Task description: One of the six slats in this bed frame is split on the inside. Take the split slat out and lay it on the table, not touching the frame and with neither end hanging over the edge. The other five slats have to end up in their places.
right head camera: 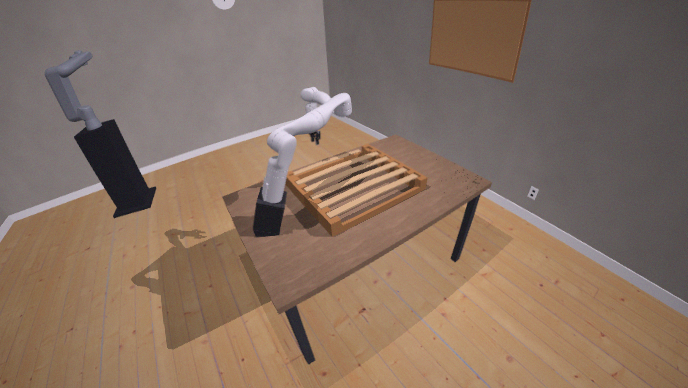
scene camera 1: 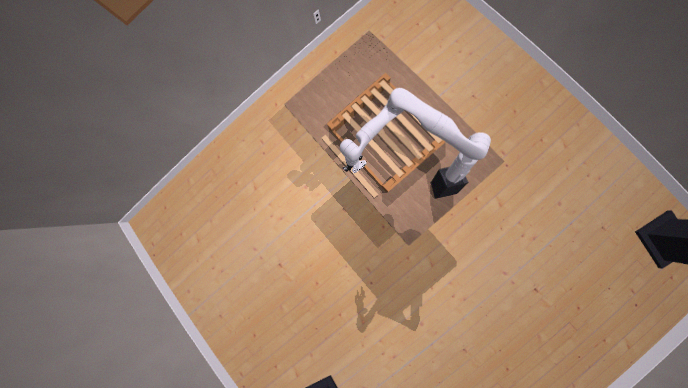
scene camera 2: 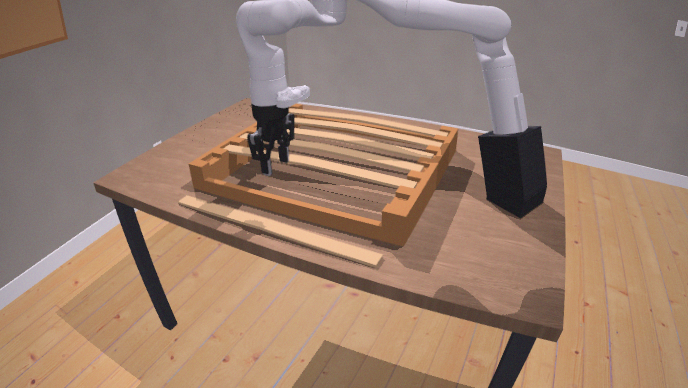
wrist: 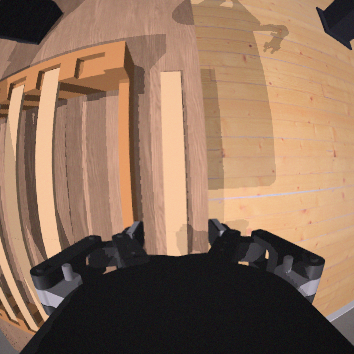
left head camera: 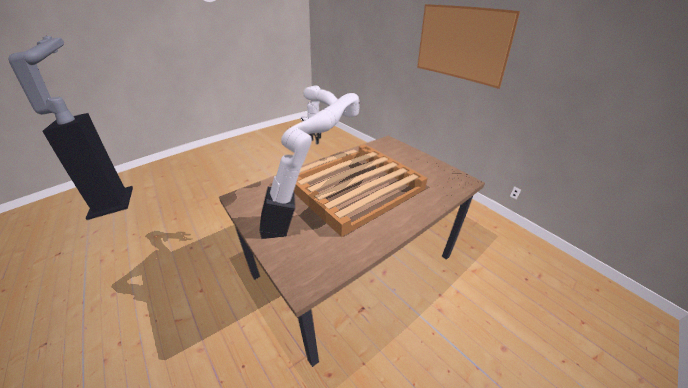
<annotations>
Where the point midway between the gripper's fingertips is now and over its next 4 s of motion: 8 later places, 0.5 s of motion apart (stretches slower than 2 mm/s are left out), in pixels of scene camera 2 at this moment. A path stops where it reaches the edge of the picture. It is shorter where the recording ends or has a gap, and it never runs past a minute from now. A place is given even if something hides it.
My gripper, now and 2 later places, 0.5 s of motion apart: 276, 168; 276, 132; 269, 102
</annotations>
